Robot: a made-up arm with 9 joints. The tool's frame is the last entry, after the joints. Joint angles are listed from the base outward. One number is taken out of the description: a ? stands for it. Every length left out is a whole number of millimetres.
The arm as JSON. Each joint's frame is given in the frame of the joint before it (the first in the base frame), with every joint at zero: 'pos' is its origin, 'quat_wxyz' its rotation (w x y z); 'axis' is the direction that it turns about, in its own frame. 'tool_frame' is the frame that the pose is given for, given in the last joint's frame.
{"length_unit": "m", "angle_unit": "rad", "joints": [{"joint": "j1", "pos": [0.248, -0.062, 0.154], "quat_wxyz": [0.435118, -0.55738, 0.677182, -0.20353], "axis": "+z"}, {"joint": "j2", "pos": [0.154, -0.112, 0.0], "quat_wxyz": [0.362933, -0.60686, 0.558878, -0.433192], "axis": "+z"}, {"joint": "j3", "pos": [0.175, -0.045, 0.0], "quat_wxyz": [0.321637, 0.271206, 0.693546, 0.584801], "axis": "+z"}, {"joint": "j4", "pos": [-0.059, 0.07, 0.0], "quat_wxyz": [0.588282, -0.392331, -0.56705, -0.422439], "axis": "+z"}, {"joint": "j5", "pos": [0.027, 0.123, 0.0], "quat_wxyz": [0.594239, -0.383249, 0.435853, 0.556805], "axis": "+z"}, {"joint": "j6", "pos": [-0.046, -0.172, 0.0], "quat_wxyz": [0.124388, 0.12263, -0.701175, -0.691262], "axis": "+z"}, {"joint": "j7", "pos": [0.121, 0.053, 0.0], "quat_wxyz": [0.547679, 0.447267, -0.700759, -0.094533], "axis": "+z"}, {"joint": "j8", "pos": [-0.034, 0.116, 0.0], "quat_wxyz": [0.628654, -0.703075, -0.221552, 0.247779], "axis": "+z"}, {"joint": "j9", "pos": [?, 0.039, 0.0], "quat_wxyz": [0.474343, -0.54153, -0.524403, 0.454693], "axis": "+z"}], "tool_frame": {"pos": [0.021, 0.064, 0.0], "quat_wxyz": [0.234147, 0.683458, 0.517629, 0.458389]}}
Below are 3 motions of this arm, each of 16 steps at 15 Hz.
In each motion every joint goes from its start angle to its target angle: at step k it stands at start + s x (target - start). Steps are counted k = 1, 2, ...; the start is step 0. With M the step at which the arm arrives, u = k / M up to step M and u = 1 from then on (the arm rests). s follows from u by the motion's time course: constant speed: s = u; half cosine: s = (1 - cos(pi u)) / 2; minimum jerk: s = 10 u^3 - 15 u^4 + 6 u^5.
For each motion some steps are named. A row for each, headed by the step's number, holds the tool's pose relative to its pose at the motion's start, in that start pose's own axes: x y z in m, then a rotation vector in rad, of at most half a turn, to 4 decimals.
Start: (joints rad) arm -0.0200 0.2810 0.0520 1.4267 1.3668 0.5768 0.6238 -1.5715 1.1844
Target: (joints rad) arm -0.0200 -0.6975 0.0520 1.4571 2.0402 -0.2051 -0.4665 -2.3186 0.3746
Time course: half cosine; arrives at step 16
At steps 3, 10, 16:
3: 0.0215 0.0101 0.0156 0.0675 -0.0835 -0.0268
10: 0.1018 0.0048 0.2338 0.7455 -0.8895 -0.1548
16: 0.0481 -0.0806 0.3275 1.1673 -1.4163 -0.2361

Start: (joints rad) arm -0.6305 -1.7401 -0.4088 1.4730 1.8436 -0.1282 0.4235 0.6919 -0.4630
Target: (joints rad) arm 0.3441 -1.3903 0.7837 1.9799 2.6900 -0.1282 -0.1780 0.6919 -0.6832
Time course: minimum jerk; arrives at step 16
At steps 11, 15, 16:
11: 0.2094 0.0757 0.0048 -0.0958 -0.6524 -0.7089
15: 0.2828 0.0165 0.0274 -0.1061 -0.5959 -0.9054
16: 0.2836 0.0155 0.0276 -0.1060 -0.5949 -0.9078

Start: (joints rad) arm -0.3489 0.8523 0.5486 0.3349 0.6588 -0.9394 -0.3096 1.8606 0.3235
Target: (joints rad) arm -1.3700 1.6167 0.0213 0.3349 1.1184 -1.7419 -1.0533 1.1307 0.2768
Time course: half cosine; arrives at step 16
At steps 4, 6, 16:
4: 0.0238 0.0094 0.0381 -0.1343 0.0323 0.1087
6: 0.0501 0.0308 0.0660 -0.2594 0.0771 0.2109
16: 0.1619 0.1253 0.0592 -0.5128 0.1489 0.4362

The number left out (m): -0.159
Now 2 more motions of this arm.
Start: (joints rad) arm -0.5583 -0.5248 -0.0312 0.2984 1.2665 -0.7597 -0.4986 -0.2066 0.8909
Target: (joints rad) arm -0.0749 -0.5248 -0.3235 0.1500 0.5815 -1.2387 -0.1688 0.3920 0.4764
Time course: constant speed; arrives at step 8
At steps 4, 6, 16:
4: -0.1365 -0.0673 0.1038 0.2651 -0.1576 0.3074
6: -0.1937 -0.1405 0.1473 0.3757 -0.1733 0.4437
16: -0.2341 -0.2332 0.1803 0.4550 -0.1585 0.5868

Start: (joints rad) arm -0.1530 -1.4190 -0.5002 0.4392 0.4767 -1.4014 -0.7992 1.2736 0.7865
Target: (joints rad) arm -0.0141 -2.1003 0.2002 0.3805 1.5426 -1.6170 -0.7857 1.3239 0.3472
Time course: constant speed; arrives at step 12
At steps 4, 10, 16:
4: 0.0244 -0.0492 0.0294 -0.0630 0.3475 0.1345
10: 0.0616 -0.1130 0.0067 -0.2826 0.7449 0.4378
16: 0.0681 -0.1327 -0.0149 -0.3807 0.8313 0.5569

